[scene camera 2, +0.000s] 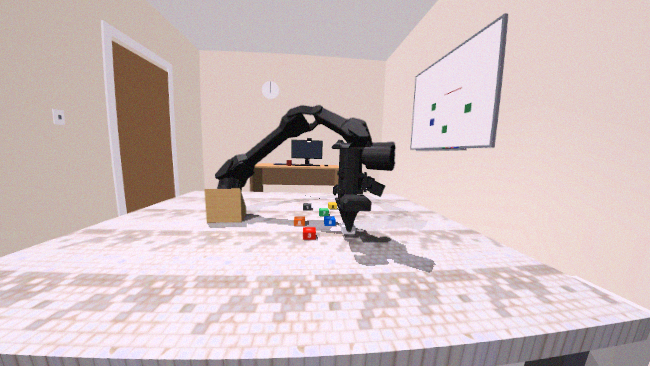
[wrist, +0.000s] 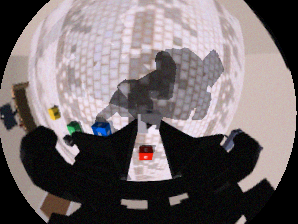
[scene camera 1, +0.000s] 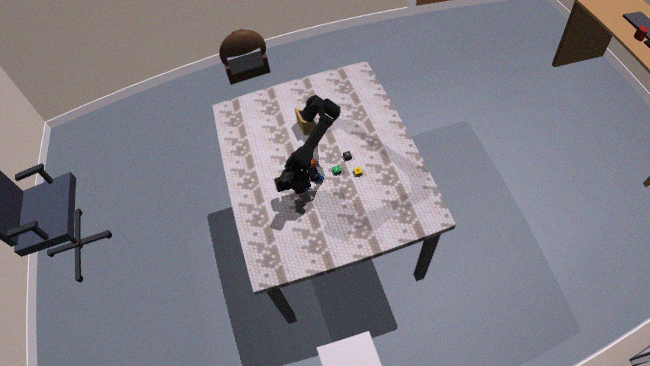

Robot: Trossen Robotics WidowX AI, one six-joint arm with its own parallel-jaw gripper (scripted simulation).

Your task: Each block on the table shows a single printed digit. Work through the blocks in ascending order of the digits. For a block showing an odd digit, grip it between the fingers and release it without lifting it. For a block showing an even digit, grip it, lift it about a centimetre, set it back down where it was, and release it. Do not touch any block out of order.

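Note:
There's a white block in my gripper [scene camera 2: 347, 228], and I'm carrying it. You can see the gripper [wrist: 148, 122] in the wrist view too.

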